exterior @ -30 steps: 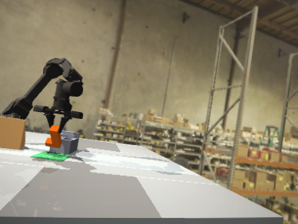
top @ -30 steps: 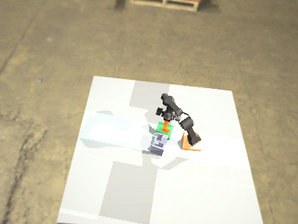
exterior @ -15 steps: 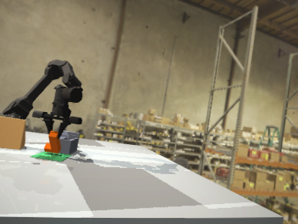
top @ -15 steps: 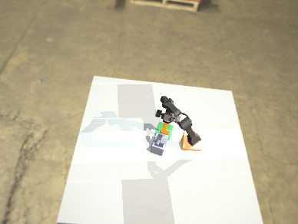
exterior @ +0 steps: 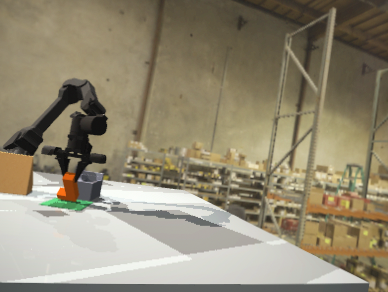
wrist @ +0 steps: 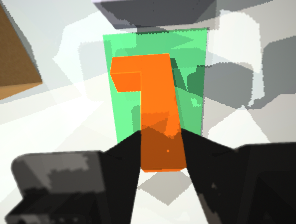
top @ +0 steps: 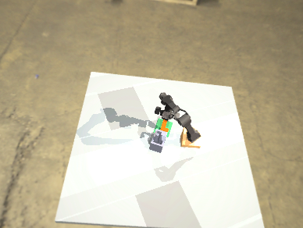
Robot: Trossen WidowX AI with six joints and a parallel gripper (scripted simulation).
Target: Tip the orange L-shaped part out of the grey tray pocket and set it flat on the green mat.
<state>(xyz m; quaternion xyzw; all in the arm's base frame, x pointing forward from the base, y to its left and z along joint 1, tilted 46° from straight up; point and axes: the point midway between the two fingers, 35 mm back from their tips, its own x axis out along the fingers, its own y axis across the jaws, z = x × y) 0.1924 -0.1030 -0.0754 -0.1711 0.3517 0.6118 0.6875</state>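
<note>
Right now my gripper tip is 1 cm past the orange L-shaped part, 3 cm to the right of it and 3 cm above it. The rest, counted from my gripper tip: green mat 1 cm ahead, 2 cm to the left, 9 cm below.
</note>
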